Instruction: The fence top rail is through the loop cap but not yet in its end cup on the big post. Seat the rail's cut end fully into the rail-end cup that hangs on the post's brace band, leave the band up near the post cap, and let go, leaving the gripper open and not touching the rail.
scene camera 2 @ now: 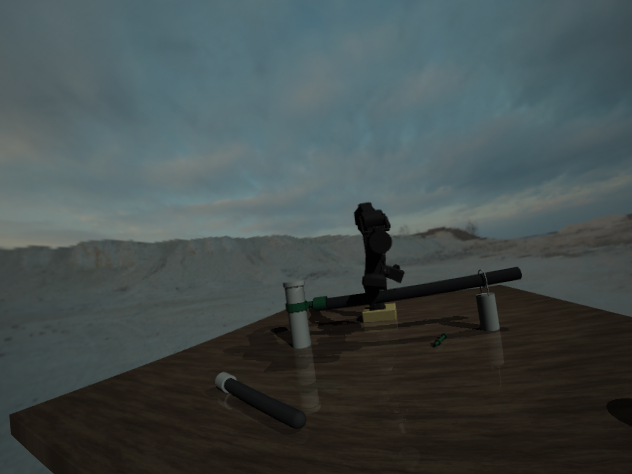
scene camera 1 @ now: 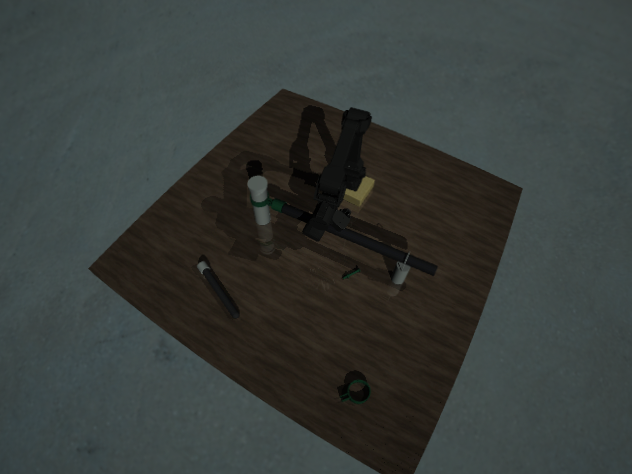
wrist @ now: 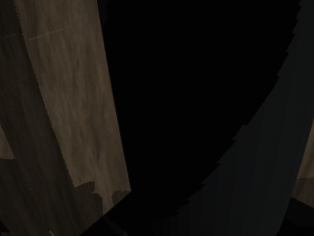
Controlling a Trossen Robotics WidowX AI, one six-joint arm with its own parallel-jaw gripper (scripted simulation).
Path:
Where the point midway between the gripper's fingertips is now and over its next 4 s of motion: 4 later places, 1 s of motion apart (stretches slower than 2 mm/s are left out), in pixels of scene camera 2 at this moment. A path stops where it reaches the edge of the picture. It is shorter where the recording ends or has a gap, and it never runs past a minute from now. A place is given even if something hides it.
My gripper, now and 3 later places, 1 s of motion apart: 372,306; 368,306; 360,307; 371,289

